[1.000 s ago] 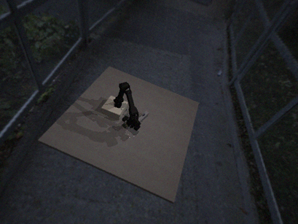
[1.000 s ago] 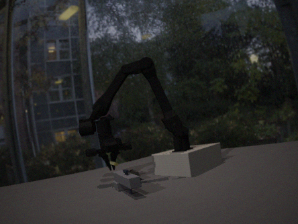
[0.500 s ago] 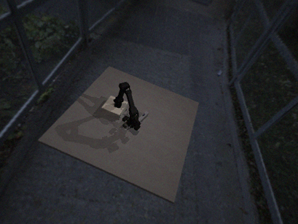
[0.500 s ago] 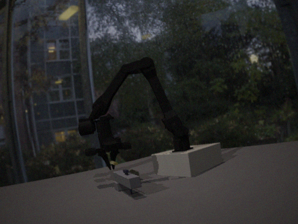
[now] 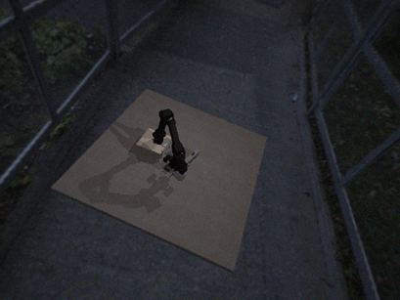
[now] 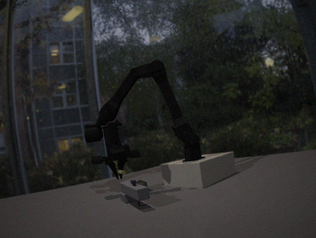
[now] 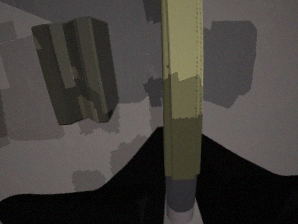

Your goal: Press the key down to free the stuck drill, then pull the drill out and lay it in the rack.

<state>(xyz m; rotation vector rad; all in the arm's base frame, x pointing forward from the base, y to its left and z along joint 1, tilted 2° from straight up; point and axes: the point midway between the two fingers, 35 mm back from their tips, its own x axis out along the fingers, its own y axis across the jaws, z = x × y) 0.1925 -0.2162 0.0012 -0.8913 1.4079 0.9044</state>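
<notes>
My gripper tip is 40 mm past the olive rack, 60 mm to the right of it and 40 mm above it. Also, from my gripper tip: yellow drill: 10 mm ahead, 30 mm to the left, 30 mm above; dark key: 100 mm ahead, 200 mm to the left, 10 mm below; grey block: 90 mm ahead, 180 mm to the left, 20 mm below.
</notes>
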